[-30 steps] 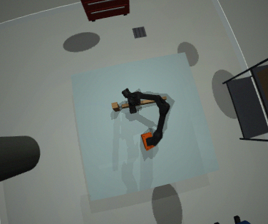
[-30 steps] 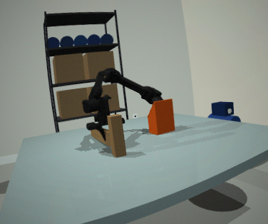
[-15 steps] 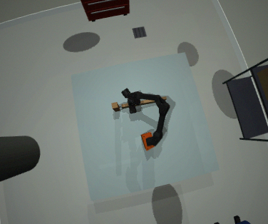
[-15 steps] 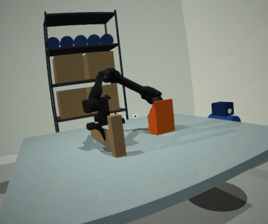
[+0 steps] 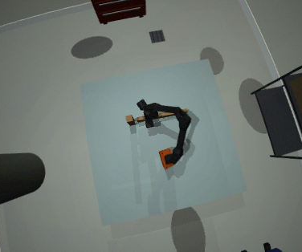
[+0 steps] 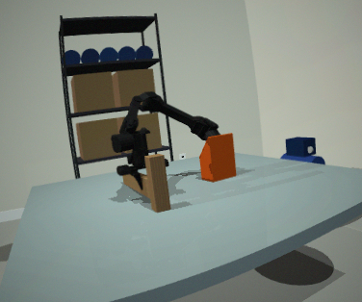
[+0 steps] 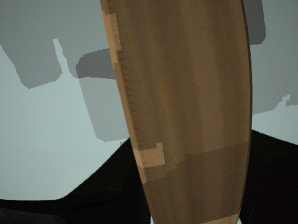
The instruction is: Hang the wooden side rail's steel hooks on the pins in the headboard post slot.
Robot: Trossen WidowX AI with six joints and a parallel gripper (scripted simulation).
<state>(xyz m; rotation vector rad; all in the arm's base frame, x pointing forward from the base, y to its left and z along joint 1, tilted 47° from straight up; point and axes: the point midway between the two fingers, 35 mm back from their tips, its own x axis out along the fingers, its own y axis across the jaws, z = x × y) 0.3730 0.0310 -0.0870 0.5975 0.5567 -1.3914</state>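
Now: gripper tip 140 mm to the right of the wooden headboard post and 40 mm below it.
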